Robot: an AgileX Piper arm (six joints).
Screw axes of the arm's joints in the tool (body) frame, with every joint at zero. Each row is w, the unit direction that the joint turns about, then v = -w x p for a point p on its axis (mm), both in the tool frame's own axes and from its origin. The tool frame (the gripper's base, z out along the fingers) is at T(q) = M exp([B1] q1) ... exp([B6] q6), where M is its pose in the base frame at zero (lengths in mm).
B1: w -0.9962 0 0.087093 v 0 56.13 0
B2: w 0 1 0 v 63.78 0 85.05
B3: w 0 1 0 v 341.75 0 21.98
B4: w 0 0 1 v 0 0 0
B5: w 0 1 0 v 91 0 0
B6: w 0 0 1 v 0 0 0
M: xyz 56.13 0 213.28 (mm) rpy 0 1.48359 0 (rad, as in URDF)
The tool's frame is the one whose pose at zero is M.
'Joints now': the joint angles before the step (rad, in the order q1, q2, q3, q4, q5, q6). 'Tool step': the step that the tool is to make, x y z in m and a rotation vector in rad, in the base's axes. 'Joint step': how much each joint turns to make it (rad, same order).
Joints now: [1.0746, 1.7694, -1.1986, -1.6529, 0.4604, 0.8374]
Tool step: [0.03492, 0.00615, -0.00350, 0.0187, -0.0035, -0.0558]
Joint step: [-0.0683, 0.0860, -0.1051, 0.0001, -0.0141, -0.0001]
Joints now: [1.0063, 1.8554, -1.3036, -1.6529, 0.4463, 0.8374]
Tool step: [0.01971, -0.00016, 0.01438, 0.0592, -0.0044, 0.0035]
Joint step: [-0.0499, 0.0160, -0.0726, 0.0041, -0.0609, -0.0001]
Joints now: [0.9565, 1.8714, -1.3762, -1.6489, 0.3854, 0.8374]
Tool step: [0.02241, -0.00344, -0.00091, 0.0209, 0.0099, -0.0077]
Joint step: [-0.0549, 0.0369, -0.0515, -0.0002, -0.0516, 0.0006]
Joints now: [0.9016, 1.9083, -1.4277, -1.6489, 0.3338, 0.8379]
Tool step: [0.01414, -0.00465, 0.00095, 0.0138, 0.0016, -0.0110]
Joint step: [-0.0357, 0.0179, -0.0296, -0.0001, -0.0267, 0.0000]
